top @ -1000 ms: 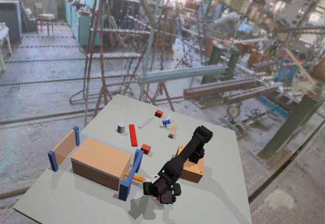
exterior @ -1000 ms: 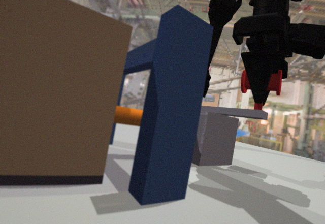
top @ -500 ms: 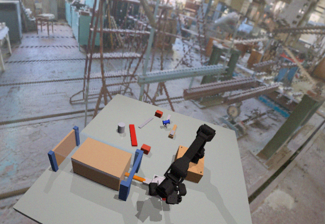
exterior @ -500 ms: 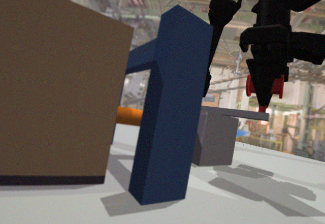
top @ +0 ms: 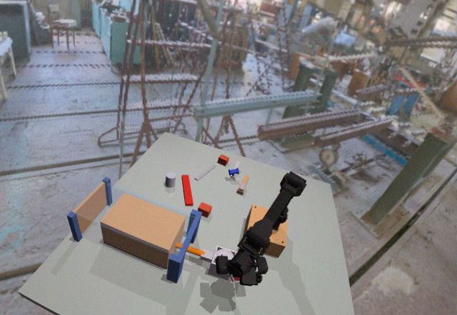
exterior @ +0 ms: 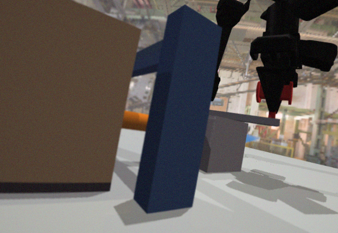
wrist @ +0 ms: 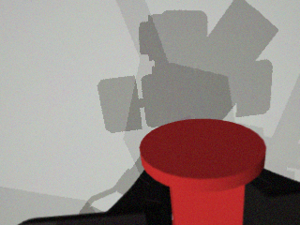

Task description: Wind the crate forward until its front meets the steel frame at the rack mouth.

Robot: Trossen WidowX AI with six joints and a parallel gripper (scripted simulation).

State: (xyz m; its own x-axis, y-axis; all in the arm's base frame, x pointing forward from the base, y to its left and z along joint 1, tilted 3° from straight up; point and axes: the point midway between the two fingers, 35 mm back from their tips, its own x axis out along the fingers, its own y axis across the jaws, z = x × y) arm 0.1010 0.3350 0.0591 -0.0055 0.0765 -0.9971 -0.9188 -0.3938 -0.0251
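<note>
Right now my gripper tip is 20 mm short of the winch handle with red knob, 30 mm to the left of it and 10 mm above it. The rest, counted from my gripper tip: grey winch (50 mm ahead, 90 mm to the right, 80 mm below); then blue steel frame (220 mm ahead, 70 mm to the right, 10 mm below); then red bar (380 mm ahead, 450 mm to the right, 110 mm below).
</note>
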